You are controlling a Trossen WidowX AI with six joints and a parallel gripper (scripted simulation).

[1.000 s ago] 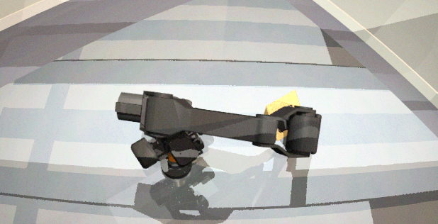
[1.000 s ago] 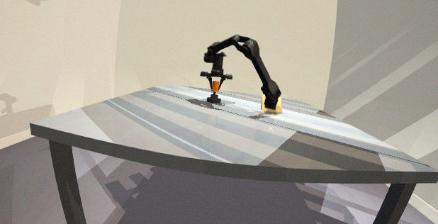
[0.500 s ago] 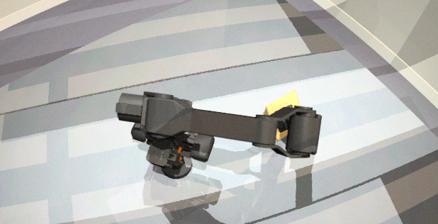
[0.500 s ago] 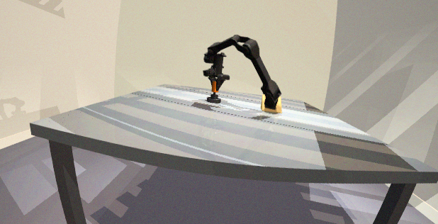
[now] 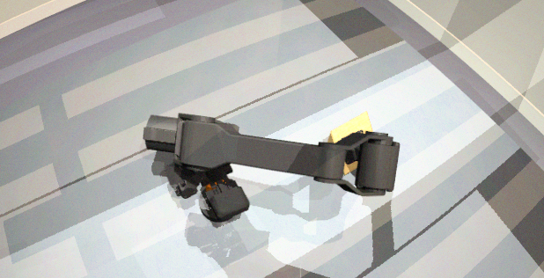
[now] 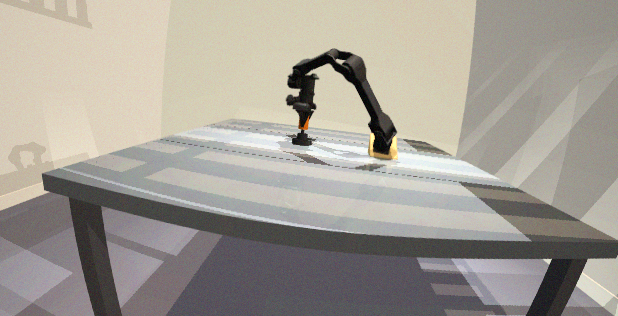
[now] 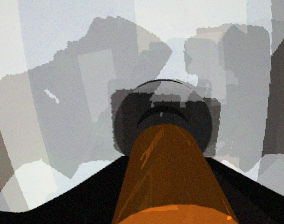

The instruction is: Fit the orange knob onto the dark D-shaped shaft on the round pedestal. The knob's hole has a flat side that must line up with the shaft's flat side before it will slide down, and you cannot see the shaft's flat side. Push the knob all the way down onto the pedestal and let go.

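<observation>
Now: gripper tip 4 cm above the pedestal. The rest, counted from my gripper tip: orange knob: 2 cm above.
</observation>
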